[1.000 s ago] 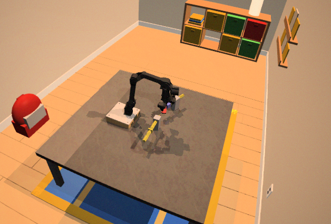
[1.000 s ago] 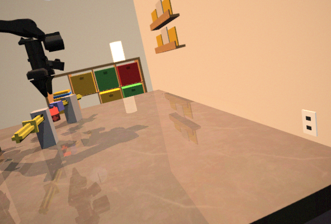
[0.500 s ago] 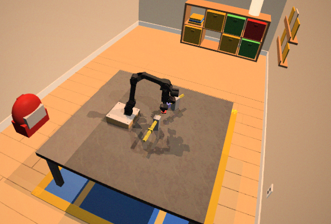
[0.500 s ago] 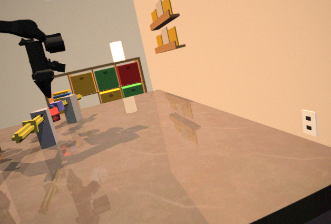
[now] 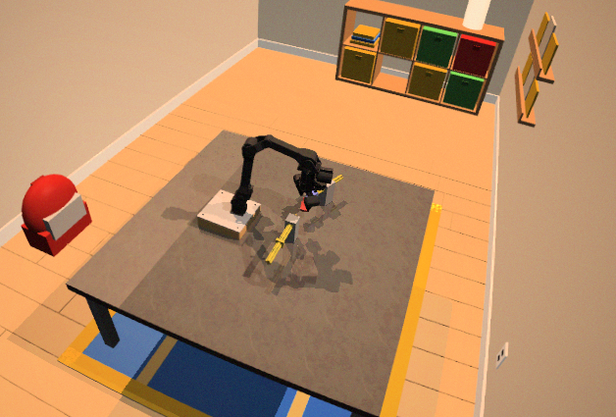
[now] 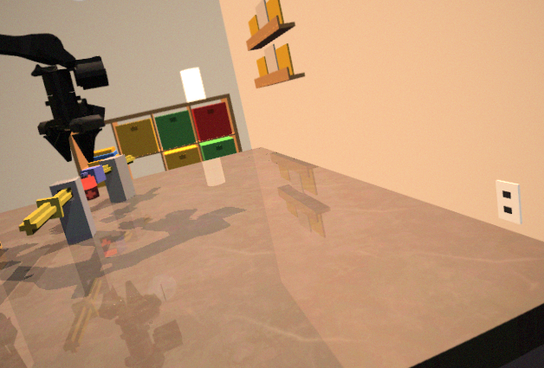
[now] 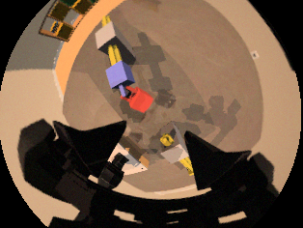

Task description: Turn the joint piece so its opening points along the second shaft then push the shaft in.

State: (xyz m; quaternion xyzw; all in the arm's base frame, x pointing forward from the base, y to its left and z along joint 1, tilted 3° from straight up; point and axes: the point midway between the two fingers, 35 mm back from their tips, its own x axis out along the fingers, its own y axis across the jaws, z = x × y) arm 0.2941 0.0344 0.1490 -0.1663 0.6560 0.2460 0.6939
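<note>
My gripper tip is 7 cm above the red square joint piece, 6 cm to the right of it and 1 cm past it.
</note>
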